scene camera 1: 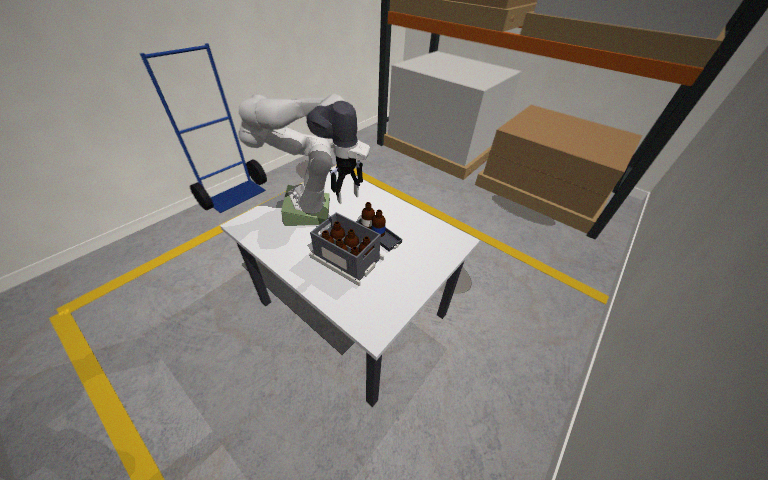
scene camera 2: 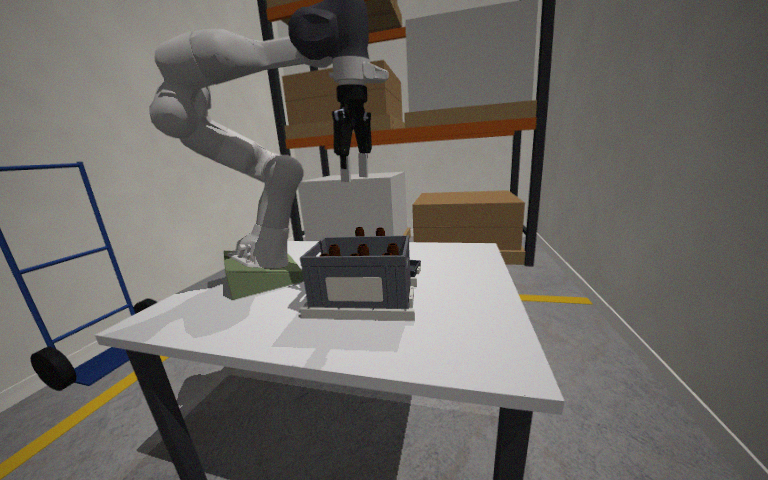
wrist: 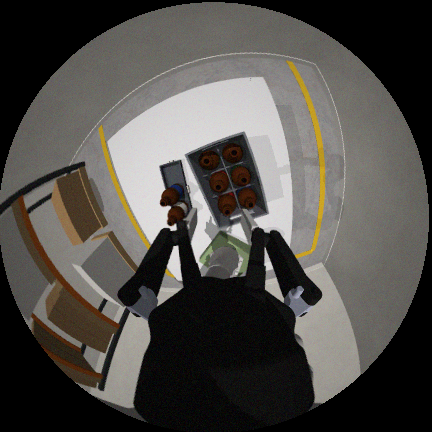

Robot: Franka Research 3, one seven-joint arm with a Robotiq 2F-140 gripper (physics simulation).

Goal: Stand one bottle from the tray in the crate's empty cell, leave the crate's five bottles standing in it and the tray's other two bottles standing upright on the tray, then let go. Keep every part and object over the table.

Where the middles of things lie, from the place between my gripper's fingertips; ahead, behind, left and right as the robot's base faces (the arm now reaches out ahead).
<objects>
Now: hand 4 cm short of the pale crate rail (scene camera 2: 313, 312), 12 cm to the left of it and 34 cm above it.
</objects>
